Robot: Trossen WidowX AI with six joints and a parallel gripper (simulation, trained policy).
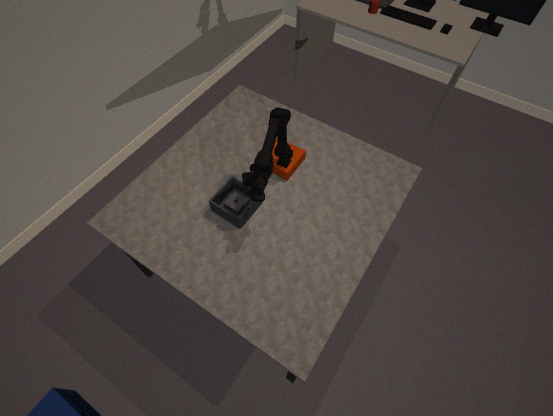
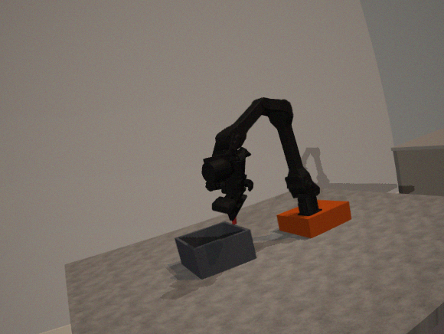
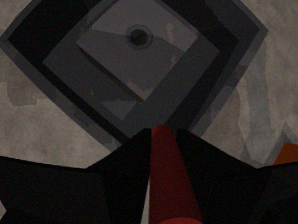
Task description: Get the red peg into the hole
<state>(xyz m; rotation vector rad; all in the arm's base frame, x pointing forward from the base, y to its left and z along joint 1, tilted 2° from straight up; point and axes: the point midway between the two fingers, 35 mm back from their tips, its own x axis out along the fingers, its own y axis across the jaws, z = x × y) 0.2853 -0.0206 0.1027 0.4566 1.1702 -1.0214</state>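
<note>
Right now the red peg is 2 cm above my gripper tip and 1 cm to the left of it. Round my gripper tip: grey plate 9 cm below, 7 cm to the right, 5 cm ahead; then dark grey box 11 cm below, 7 cm to the right, 5 cm ahead.
</note>
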